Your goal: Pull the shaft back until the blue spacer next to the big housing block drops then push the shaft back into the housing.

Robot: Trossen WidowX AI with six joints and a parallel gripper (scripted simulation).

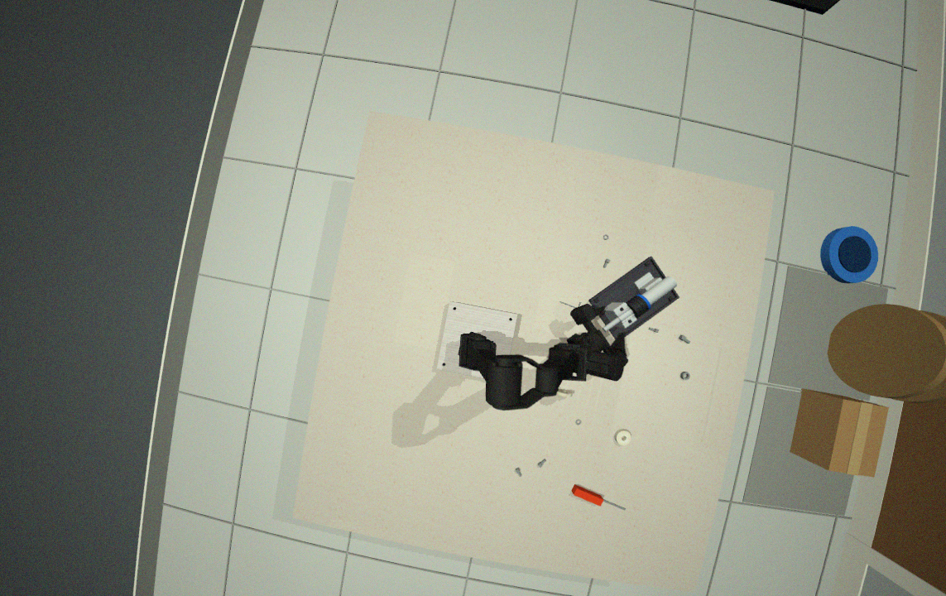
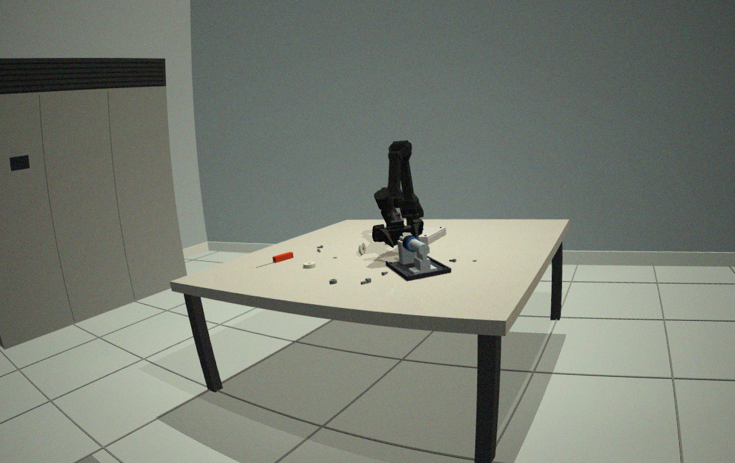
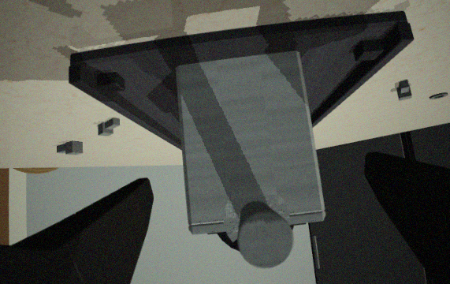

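Right now the grey shaft is 5 cm to the left of my gripper tip, 5 cm ahead of it and 2 cm above it. Also, from my gripper tip: white ring: 33 cm to the right, 14 cm ahead, 6 cm below; blue spacer: 6 cm to the left, 6 cm ahead, 2 cm above.
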